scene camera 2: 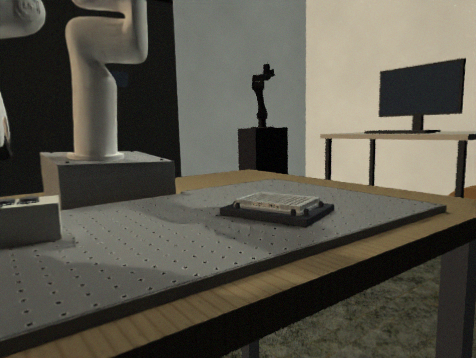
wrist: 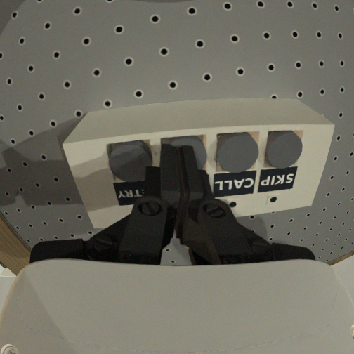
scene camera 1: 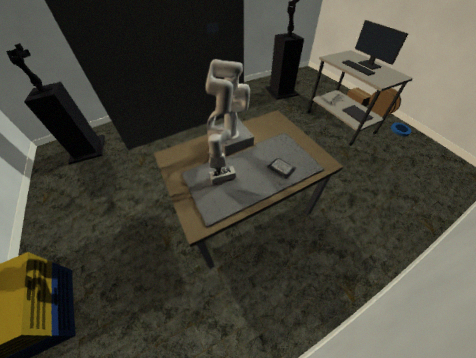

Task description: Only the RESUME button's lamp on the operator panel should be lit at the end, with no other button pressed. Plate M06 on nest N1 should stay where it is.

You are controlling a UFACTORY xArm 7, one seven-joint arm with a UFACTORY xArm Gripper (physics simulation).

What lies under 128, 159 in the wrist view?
A retry button.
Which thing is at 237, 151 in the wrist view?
A call button.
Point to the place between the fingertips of the gripper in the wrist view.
At 173, 167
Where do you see a dark nest N1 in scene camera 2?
314, 215
